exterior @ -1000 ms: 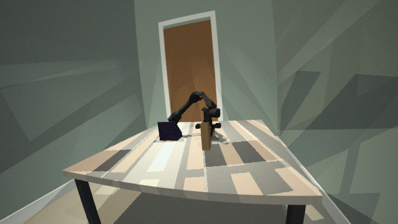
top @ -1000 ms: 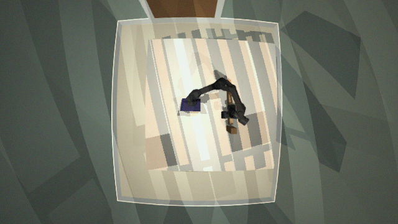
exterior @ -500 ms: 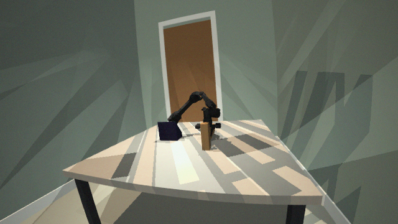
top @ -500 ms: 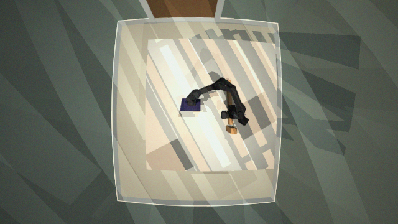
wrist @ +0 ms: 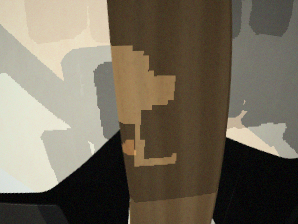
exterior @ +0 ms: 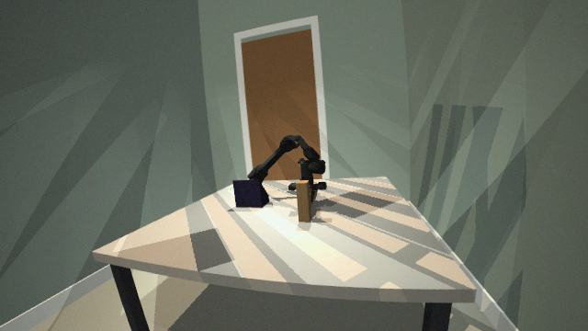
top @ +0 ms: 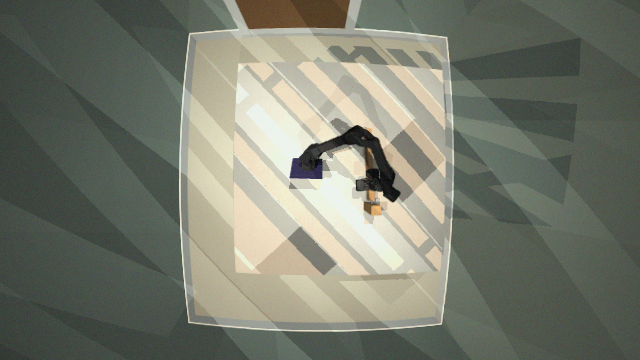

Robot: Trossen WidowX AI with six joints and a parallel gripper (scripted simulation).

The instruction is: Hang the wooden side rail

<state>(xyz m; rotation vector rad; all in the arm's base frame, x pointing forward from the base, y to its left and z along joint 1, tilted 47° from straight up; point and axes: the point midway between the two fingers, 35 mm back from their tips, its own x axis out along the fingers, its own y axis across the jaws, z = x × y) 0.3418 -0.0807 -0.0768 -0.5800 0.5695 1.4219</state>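
Right now the headboard post is 130 mm to the right of my gripper tip and 40 mm above it.
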